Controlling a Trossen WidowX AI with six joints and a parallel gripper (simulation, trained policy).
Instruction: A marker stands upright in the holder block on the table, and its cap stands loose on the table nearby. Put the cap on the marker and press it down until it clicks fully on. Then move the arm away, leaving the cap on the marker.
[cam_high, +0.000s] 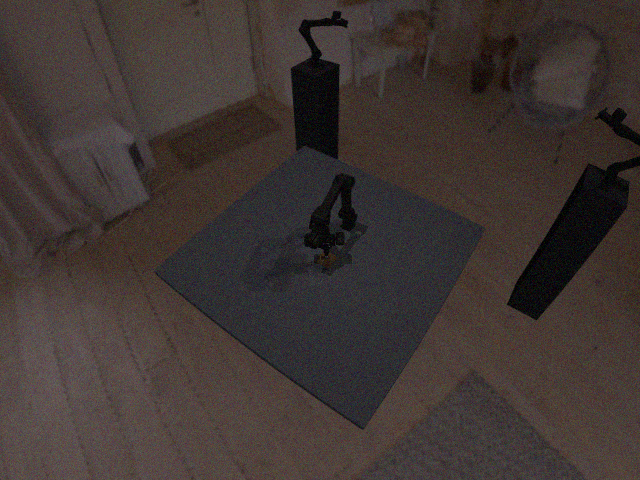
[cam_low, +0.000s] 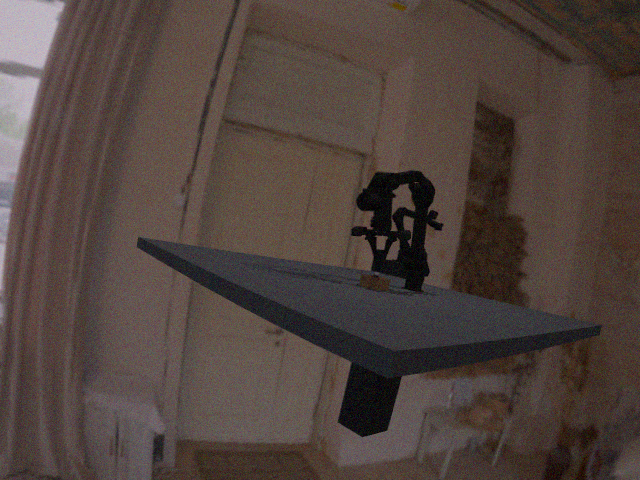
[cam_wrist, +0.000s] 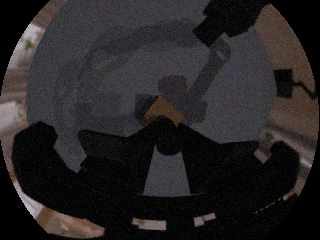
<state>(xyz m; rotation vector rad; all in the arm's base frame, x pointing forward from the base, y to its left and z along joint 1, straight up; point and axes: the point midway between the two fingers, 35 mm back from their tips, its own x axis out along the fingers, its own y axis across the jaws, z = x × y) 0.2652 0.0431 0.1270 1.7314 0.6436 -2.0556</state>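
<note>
The marker lies 10 mm to the left of my gripper tip, 10 mm below it and 10 mm ahead of it. Also, from my gripper tip: tan holder block (70 mm below, 10 mm to the left, 10 mm ahead); then dark cap (10 mm ahead, 10 mm above).
</note>
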